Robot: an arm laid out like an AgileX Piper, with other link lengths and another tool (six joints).
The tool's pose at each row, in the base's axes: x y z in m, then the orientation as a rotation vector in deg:
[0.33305, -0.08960, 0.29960, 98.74, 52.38, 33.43]
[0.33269, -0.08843, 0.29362, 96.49, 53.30, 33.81]
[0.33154, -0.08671, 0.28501, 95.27, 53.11, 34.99]
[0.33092, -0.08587, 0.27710, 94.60, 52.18, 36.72]
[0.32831, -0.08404, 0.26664, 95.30, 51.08, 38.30]
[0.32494, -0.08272, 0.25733, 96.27, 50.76, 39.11]
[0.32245, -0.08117, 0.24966, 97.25, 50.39, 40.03]
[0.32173, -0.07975, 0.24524, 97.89, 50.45, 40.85]
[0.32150, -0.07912, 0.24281, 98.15, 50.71, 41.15]
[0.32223, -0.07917, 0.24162, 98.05, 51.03, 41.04]
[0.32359, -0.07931, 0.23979, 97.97, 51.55, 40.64]
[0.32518, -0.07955, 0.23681, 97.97, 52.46, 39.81]
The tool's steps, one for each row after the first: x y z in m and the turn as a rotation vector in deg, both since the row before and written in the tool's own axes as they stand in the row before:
[0.00103, -0.00593, 0.00103, -1.57, 0.75, -1.33]
[0.00133, -0.00872, 0.00077, -1.32, 0.68, 0.12]
[0.00083, -0.00783, 0.00129, -1.28, 0.63, 1.04]
[0.00049, -0.01092, -0.00033, -0.17, 0.41, 1.70]
[-0.00069, -0.00992, -0.00099, 0.54, 0.33, 1.03]
[-0.00017, -0.00817, -0.00076, 0.51, 0.38, 1.11]
[0.00065, -0.00465, -0.00010, 0.44, 0.56, 0.68]
[0.00029, -0.00250, 0.00018, 0.29, 0.33, 0.14]
[0.00030, -0.00097, 0.00096, 0.08, 0.10, -0.26]
[0.00055, -0.00142, 0.00170, 0.23, 0.01, -0.50]
[0.00056, -0.00244, 0.00228, 0.54, -0.07, -0.87]

